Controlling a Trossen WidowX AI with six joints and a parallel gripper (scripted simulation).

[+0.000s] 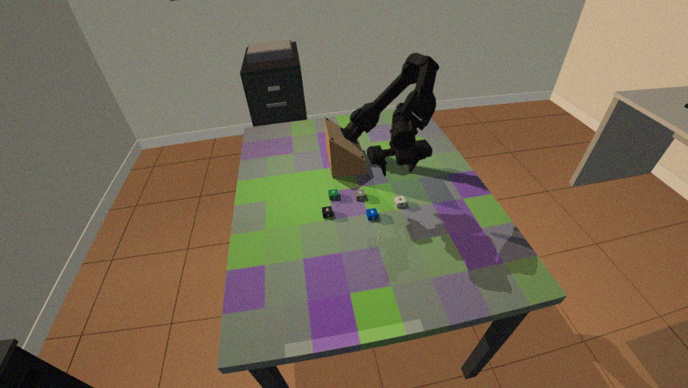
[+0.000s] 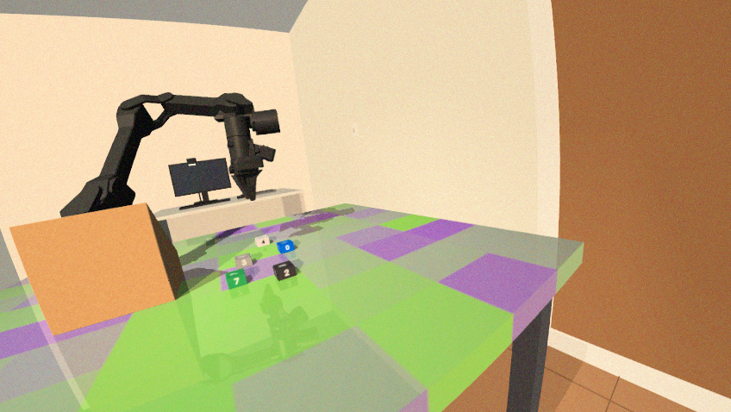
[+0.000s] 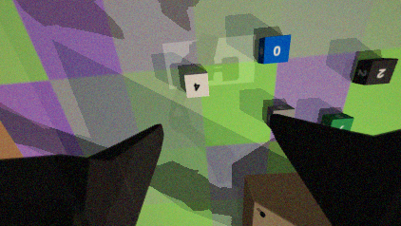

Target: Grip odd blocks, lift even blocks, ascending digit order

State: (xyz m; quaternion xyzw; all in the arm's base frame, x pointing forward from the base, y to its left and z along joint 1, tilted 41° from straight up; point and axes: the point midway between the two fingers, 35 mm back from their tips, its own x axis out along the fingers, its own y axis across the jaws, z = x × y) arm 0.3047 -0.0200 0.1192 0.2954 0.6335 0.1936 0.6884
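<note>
The blue block is 12 cm below my gripper tip, 9 cm to the right of it and 3 cm ahead of it. Round my gripper tip: grey block 12 cm below, 10 cm to the right, 7 cm behind; then white block 12 cm below, 1 cm to the left, 1 cm ahead; then green block 19 cm to the right, 12 cm below, 10 cm behind.
</note>
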